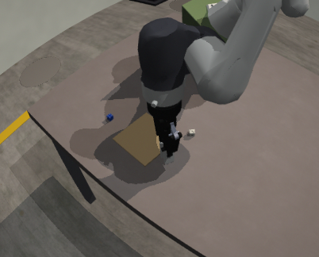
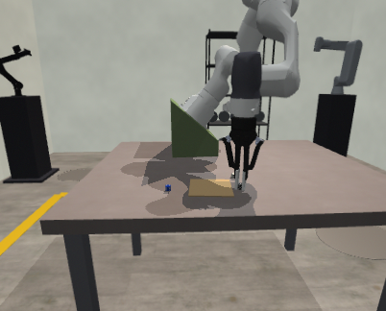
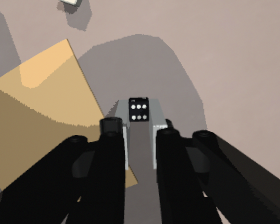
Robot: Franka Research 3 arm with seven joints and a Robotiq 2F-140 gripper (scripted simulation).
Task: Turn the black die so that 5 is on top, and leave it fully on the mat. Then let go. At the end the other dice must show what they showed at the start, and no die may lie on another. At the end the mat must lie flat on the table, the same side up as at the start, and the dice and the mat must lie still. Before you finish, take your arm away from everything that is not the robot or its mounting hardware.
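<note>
The tan mat lies 2 cm behind my hand, 10 cm to the right of it and 3 cm below it. Also, from my hand: blue die: 1 cm behind, 24 cm to the right, 3 cm below; then white die: 11 cm behind, 3 cm below; then black die: 1 cm behind, 3 cm below.
</note>
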